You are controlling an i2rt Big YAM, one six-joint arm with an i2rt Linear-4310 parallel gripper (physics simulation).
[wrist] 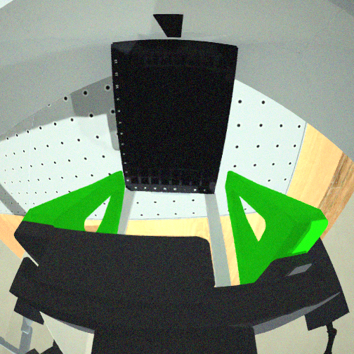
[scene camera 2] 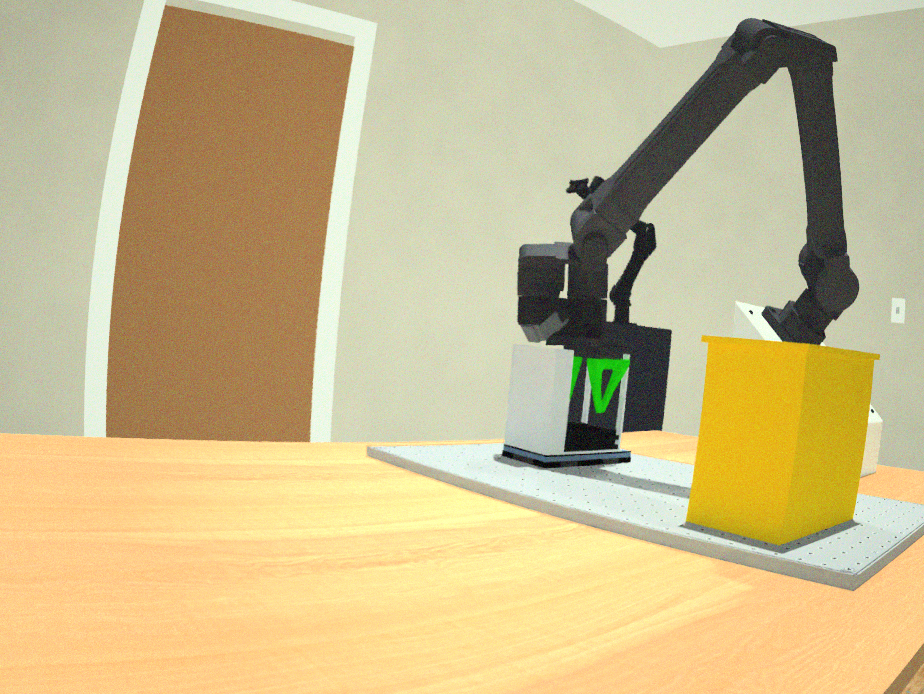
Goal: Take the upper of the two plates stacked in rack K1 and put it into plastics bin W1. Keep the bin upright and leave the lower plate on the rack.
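Frame: origin at the arm's base, x back, y left, z down, level; metres.
Seen in the pictures: gripper, fingertip midpoint: (scene camera 2: 581,409); arm's base at its link origin: (scene camera 2: 791,340).
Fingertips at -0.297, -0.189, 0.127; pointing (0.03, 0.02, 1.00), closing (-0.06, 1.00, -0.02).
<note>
Offsets run from my fingertips to a thing's middle, as dx, dy, dz. Level surfaces: height alone.
The rack @(-0.018, +0.002, -0.006) (scene camera 2: 534,399) (wrist: 219,252) has a white side wall and thin upright posts and stands on the perforated board. A black plate @(-0.028, +0.001, +0.030) (scene camera 2: 593,436) (wrist: 175,115) lies low inside it, its long sides running away from the gripper in the wrist view. The lower plate cannot be told apart from the dark, blue-edged base. My gripper (scene camera 2: 586,405) (wrist: 174,177) points down inside the upper part of the rack, above the black plate. Its green fingers are open, wider apart than the plate's near end, with nothing between them. A tall yellow bin @(-0.102, +0.401, -0.020) (scene camera 2: 754,433) stands upright at the right; no label shows.
The grey perforated board @(dz +0.070) (scene camera 2: 649,515) (wrist: 260,112) carries the rack and the yellow bin on a wooden table @(dz +0.083) (scene camera 2: 298,567). A dark box (scene camera 2: 651,380) stands behind the rack. The arm arches high from behind the yellow bin. A white slanted panel (scene camera 2: 750,322) shows behind that bin.
</note>
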